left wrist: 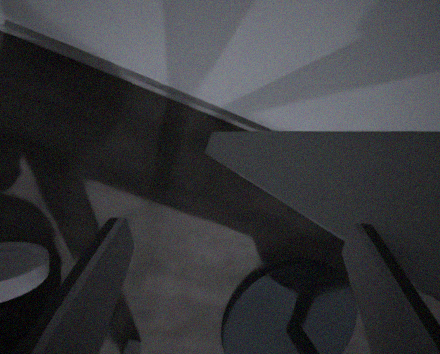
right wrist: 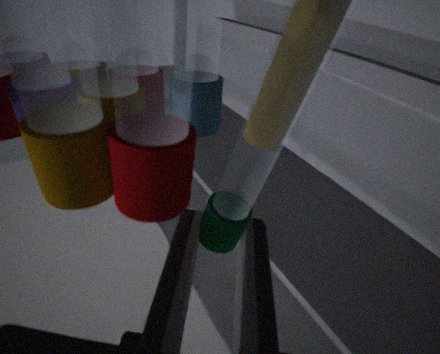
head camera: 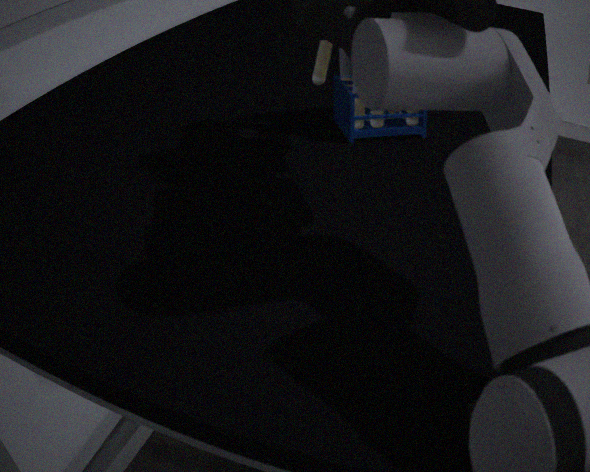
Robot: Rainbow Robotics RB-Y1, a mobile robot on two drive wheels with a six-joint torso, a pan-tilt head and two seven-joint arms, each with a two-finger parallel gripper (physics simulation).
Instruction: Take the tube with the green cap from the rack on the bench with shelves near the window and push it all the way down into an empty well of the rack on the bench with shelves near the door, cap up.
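Places are measured from the robot's base along level axes (x ahead, y left, z up), in millimetres.
Pixels of known places: left gripper, fingertip midpoint: (left wrist: 235,235); right gripper, fingertip midpoint: (right wrist: 221,228).
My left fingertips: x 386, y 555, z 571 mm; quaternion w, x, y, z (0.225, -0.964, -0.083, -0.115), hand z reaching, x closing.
Observation:
Behind a point stands the place of what it marks.
The tube with the green cap (head camera: 322,62) @(x 690, y 59, z 1001 mm) (right wrist: 285,90) @(x 691, y 54, z 1009 mm) has yellow contents. My right gripper (right wrist: 221,228) @(x 703, y 46, z 1076 mm) is shut on it at the green cap. In the head view the tube hangs slightly tilted beside the left end of the blue rack (head camera: 344,107) @(x 687, y 35, z 948 mm), apart from it, with its rounded end down. My right arm hides much of the rack and the gripper there. In the right wrist view a red-capped tube (right wrist: 152,170) @(x 671, y 16, z 1019 mm) and a yellow-capped tube (right wrist: 70,157) @(x 678, y 0, z 1019 mm) are nearest, left of the held tube. Empty wells cannot be made out. My left gripper (left wrist: 235,235) @(x 386, y 555, z 571 mm) is open and empty.
The dark bench top (head camera: 200,350) @(x 340, y 117, z 915 mm) lies under the rack. My right arm (head camera: 515,240) @(x 321, y -69, z 1025 mm) reaches over the bench at the right. A purple-capped tube and a blue-capped tube (right wrist: 207,105) @(x 710, y 37, z 1022 mm) stand farther back. Grey panels and a round bluish shape (left wrist: 260,320) @(x 660, y 68, z 31 mm) show in the left wrist view.

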